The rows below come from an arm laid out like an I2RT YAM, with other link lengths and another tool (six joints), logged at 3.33 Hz.
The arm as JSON. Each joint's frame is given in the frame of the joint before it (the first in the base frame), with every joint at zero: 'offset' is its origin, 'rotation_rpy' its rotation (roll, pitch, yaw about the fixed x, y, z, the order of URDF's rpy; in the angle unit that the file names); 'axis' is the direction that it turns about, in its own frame. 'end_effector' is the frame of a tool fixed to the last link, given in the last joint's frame.
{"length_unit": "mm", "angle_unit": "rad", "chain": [
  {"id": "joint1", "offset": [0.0, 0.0, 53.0], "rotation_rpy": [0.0, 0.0, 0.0], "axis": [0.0, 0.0, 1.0]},
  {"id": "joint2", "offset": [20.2, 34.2, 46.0], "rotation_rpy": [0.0, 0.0, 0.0], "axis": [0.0, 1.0, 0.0]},
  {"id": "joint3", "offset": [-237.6, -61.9, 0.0], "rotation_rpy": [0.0, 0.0, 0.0], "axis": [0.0, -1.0, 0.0]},
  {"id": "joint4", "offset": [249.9, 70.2, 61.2], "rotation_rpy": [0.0, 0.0, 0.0], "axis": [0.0, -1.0, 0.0]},
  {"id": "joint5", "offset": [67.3, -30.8, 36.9], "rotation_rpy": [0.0, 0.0, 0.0], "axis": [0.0, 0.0, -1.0]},
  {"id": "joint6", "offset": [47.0, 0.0, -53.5], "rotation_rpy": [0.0, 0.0, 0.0], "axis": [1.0, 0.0, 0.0]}
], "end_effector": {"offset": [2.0, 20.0, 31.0], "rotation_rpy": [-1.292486, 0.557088, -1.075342]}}
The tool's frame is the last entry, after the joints.
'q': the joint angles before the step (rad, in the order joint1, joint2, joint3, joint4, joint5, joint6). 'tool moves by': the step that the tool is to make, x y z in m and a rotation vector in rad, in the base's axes. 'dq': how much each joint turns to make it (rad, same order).
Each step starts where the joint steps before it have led.
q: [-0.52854, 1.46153, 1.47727, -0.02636, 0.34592, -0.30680]
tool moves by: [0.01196, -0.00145, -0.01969, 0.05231, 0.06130, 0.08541]
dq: [0.00082, 0.04039, -0.00270, -0.03936, -0.08520, 0.01036]
